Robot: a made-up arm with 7 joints.
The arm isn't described. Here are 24 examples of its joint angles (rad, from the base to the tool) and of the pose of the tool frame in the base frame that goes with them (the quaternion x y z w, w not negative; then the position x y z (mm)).
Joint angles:
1: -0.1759 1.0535 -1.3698 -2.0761 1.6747 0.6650 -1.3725
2: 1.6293 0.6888 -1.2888 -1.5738 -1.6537 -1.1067 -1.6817
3: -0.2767 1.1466 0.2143 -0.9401 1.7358 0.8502 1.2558
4: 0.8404 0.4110 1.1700 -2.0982 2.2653 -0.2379 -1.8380
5: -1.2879 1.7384 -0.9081 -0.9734 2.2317 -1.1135 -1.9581
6: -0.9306 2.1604 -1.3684 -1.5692 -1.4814 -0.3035 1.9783
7: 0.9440 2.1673 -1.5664 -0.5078 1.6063 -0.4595 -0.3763
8: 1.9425 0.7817 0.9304 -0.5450 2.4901 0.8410 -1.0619
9: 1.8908 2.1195 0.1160 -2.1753 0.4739 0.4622 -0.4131
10: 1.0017 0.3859 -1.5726 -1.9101 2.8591 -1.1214 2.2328
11: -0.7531 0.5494 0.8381 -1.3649 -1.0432 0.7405 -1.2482
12: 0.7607 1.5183 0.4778 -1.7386 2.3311 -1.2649 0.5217
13: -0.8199 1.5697 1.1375 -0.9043 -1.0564 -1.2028 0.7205
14: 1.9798 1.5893 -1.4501 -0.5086 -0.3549 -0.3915 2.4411
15: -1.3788 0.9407 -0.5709 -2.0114 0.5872 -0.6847 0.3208
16: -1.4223 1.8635 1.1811 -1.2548 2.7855 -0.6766 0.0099
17: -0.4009 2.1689 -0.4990 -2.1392 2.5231 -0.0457 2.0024
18: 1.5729 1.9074 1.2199 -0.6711 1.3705 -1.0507 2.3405
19: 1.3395 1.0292 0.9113 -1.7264 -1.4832 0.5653 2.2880
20: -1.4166 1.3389 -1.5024 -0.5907 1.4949 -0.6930 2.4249
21: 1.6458 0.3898 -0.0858 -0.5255 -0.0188 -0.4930 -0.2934
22: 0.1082 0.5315 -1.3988 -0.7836 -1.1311 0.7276 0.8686
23: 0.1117 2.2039 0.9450 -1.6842 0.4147 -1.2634 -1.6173
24: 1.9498 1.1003 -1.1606 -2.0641 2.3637 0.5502 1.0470
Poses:
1: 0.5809 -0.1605 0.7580 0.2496 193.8 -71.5 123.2
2: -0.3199 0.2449 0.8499 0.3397 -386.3 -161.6 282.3
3: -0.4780 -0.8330 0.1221 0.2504 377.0 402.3 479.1
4: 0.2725 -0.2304 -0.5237 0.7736 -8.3 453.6 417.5
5: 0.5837 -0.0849 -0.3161 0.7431 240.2 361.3 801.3
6: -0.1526 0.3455 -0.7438 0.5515 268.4 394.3 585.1
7: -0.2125 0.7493 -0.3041 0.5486 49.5 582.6 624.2
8: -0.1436 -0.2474 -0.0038 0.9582 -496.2 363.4 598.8
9: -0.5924 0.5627 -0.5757 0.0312 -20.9 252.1 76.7
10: 0.5165 -0.3578 0.7419 0.2342 -133.3 -255.5 142.4
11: 0.0199 0.4302 -0.3497 0.8320 346.9 376.1 624.5
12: 0.1602 -0.9068 -0.3732 0.1133 363.0 369.3 423.7
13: 0.6020 -0.0016 -0.7328 0.3170 -3.9 458.6 872.4
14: -0.3545 0.5373 0.3984 0.6534 -354.5 415.4 693.1
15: -0.1848 0.3266 0.7598 0.5309 244.1 -179.0 803.2
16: -0.1275 0.5367 0.0858 0.8296 -360.3 322.3 846.9
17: -0.5785 -0.7769 0.2098 0.1334 368.7 69.1 615.9
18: 0.2012 0.8447 0.4920 0.0624 253.3 499.5 557.3
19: 0.1915 -0.1302 -0.6397 0.7330 64.4 523.1 372.3
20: 0.3671 0.8815 0.2357 0.1804 424.2 279.5 647.6
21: -0.7146 0.3068 -0.2411 0.5806 -595.6 148.8 300.1
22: -0.2229 0.4790 -0.7820 0.3307 70.2 93.0 -76.8
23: -0.9567 -0.2073 0.0719 0.1910 222.4 -9.3 889.2
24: -0.0670 -0.1168 0.9575 0.2552 -354.1 -101.6 326.7
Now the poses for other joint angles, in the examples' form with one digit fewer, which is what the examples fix.
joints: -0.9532 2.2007 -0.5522 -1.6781 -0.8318 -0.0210 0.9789
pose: 0.422 0.317 -0.740 0.416 262 191 878
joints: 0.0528 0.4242 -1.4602 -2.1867 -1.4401 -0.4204 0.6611
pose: 0.040 0.170 0.884 0.434 107 -287 255
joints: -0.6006 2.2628 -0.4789 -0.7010 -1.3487 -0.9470 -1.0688
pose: 0.002 -0.973 0.147 0.176 156 382 875
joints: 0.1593 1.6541 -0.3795 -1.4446 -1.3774 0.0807 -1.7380
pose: -0.379 -0.821 -0.147 0.401 366 333 330
